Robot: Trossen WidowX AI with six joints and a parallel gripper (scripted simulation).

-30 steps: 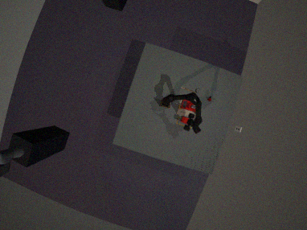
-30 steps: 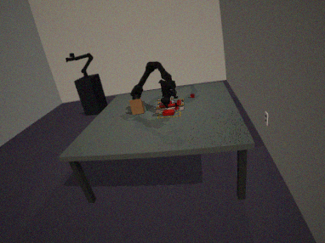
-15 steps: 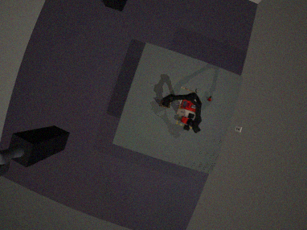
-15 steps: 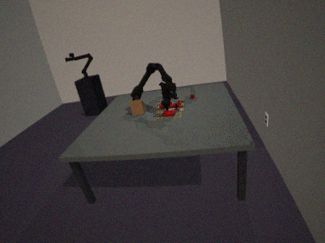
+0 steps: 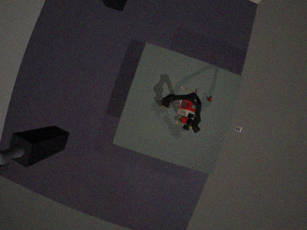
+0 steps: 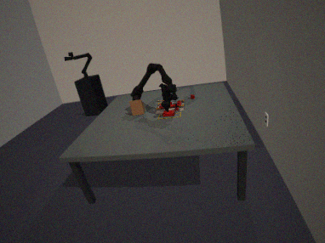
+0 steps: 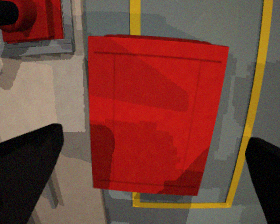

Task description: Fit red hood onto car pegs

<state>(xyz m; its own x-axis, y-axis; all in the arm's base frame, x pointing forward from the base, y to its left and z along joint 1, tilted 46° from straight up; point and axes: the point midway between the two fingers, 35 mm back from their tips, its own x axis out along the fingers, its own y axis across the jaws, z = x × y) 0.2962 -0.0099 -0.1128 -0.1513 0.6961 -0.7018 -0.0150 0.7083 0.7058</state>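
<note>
Right now my gripper tip is 1 cm past the red hood and 3 cm above it.
</note>
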